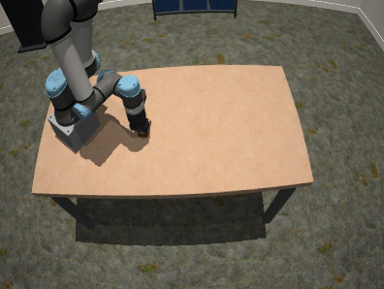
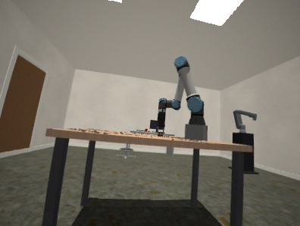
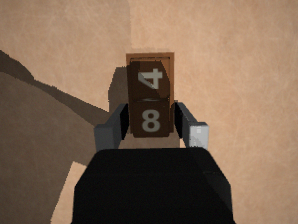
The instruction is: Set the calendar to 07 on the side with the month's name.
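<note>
The brown calendar tray is 30 mm below my hand and 20 mm to the left of it.
</note>
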